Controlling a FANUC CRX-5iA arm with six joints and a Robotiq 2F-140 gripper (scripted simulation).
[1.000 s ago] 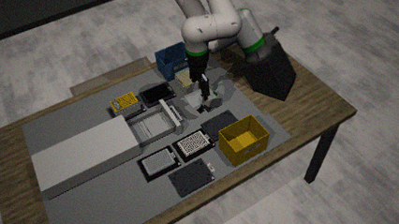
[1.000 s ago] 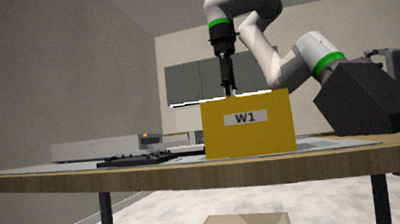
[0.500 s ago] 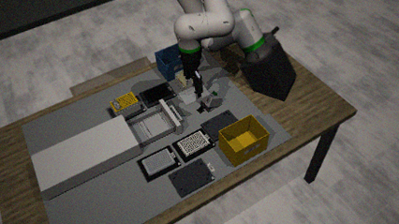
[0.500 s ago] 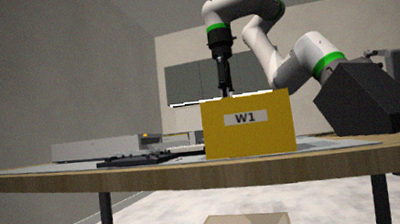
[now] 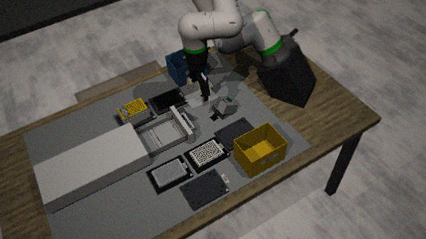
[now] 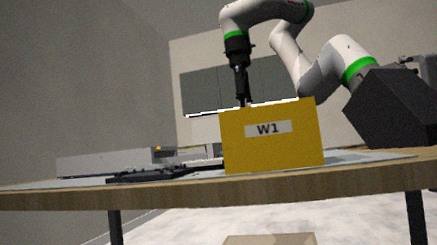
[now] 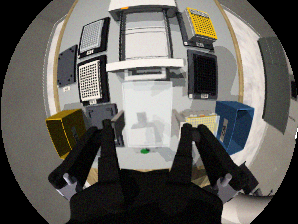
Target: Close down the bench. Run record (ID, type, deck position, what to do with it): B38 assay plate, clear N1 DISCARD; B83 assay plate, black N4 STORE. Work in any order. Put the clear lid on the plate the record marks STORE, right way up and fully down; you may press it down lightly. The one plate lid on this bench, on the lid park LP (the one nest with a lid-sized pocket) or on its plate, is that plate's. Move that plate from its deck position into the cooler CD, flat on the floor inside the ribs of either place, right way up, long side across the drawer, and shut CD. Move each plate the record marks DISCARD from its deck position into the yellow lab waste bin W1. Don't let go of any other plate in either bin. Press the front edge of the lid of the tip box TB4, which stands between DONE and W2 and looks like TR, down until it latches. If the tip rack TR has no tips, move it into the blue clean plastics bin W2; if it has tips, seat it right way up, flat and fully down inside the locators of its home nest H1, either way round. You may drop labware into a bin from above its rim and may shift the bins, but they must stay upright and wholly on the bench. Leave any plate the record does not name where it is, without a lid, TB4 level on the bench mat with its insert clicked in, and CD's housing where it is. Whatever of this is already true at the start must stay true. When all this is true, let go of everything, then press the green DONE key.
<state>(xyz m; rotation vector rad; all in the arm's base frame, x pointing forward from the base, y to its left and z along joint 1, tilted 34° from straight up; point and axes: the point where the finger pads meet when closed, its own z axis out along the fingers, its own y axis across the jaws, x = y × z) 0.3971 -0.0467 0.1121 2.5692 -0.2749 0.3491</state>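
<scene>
The black plate is 40 mm ahead of my hand, 210 mm to the right of it and 150 mm below it. Round my hand: clear lid: 20 mm below; then DONE key block: 110 mm behind, 50 mm to the left, 110 mm below; then pale well plate: 130 mm ahead, 160 mm to the left, 150 mm below.
</scene>
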